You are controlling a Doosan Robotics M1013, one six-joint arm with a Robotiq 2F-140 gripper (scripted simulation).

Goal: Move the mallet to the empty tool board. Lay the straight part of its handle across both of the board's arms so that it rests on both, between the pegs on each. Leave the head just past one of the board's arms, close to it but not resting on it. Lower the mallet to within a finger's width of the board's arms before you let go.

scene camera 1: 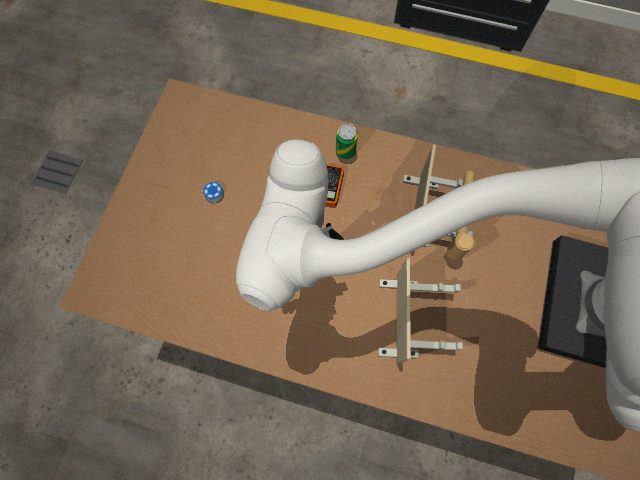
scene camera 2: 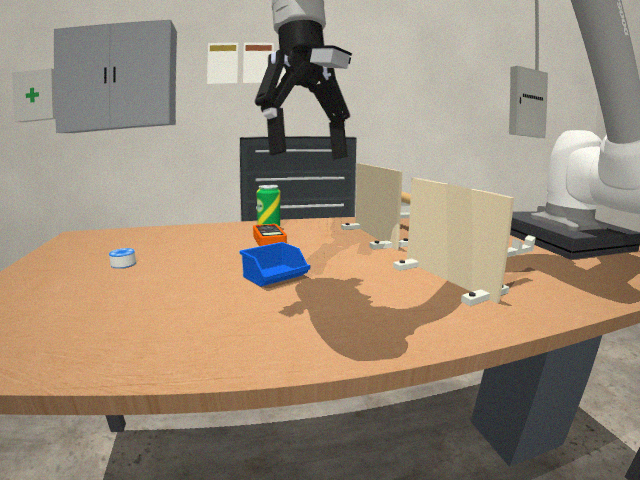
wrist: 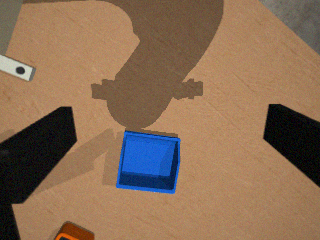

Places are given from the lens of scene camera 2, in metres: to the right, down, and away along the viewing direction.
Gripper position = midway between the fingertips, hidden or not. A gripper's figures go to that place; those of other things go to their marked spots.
my gripper (scene camera 2: 311, 155): -0.01, -0.13, 0.60
tool board (scene camera 2: 378, 190): 0.15, -0.13, 0.98
tool board (scene camera 2: 460, 234): 0.25, -0.01, 0.67
